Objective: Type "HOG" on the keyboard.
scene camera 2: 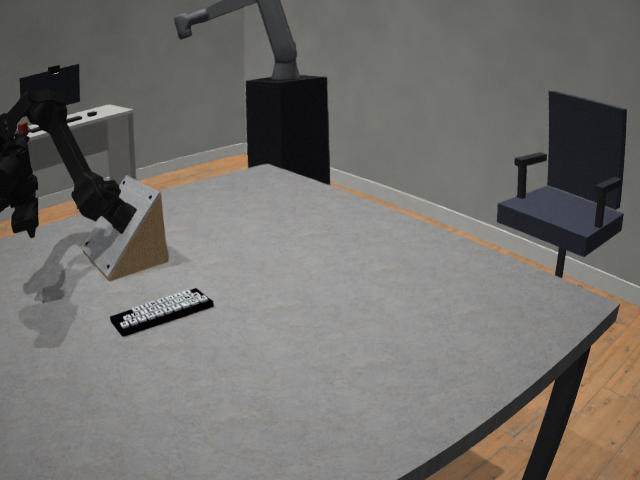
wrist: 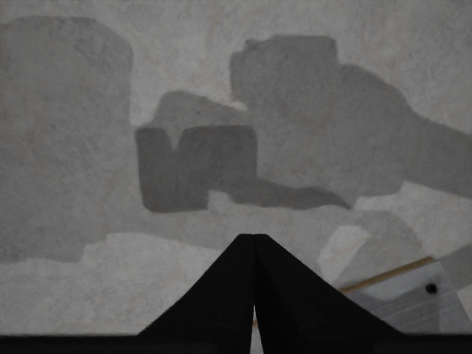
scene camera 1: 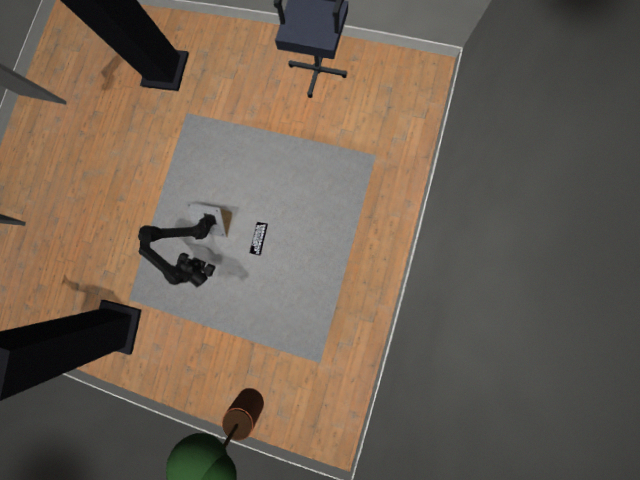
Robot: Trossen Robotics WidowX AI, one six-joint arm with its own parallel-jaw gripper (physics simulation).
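Seen in the pictures: gripper, fingertip midpoint: (scene camera 2: 32, 237) (wrist: 252, 247) (scene camera 1: 202, 262); arm's base at its link origin: (scene camera 2: 124, 218) (scene camera 1: 210, 218).
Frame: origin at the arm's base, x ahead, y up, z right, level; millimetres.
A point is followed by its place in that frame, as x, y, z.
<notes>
The small black keyboard with white keys (scene camera 1: 258, 238) {285, -80, 57} (scene camera 2: 161, 311) {302, -80, 62} lies flat on the grey table, in front of the arm's wedge-shaped base. The single key letters are too small to read in the scene views. The keyboard does not show in the wrist view. My gripper (scene camera 2: 32, 233) {35, 38, 254} (wrist: 252, 247) {35, 38, 254} is shut and empty, its two black fingertips touching and pointing down. It hangs above the table, off to one side of the keyboard and well apart from it. In the wrist view, grey table surface with shadows of the arm lies beneath the fingers.
The arm is mounted on a wooden wedge (scene camera 1: 226, 222) {77, -49, 0} (scene camera 2: 144, 248) {77, -51, -12} with a sloped metal plate (wrist: 417, 295) {-106, -72, 78}. The grey table (scene camera 1: 289, 175) {387, -98, -369} (scene camera 2: 361, 330) {546, -97, -177} has an edge near the arm's bent elbow. A blue chair (scene camera 1: 312, 28) (scene camera 2: 563, 211) and dark pedestals stand beyond the table.
</notes>
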